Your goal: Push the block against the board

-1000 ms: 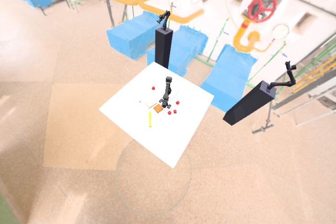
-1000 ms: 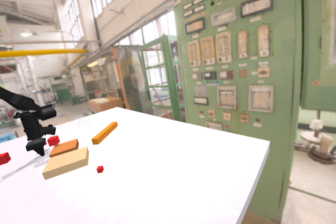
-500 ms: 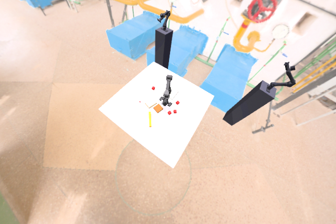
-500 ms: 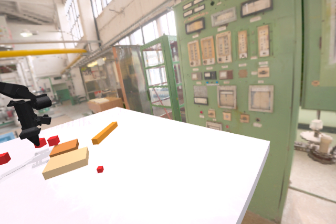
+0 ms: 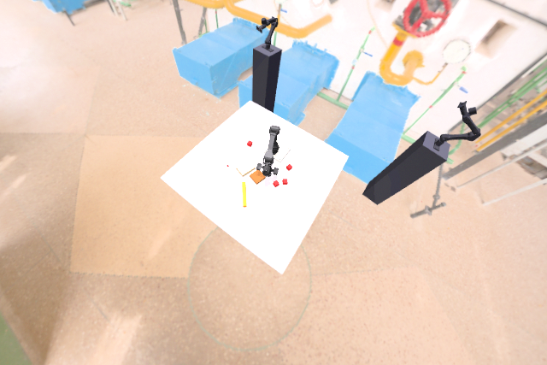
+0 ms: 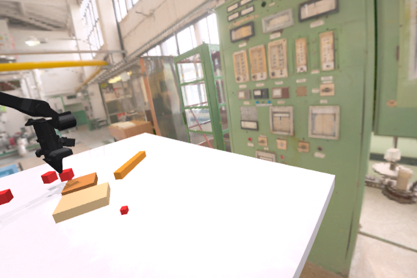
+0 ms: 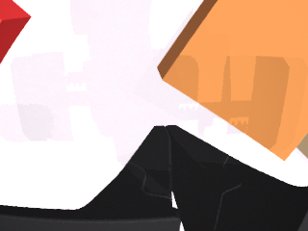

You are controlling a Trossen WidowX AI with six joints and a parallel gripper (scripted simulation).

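Now: the square block 5 cm ahead of my gripper tip, 6 cm to the right of it and 5 cm below it. From my gripper tip the other things lie so: long orange-yellow bar (26 cm ahead, 3 cm to the right, 5 cm below); tan board (6 cm ahead, 20 cm to the right, 5 cm below).
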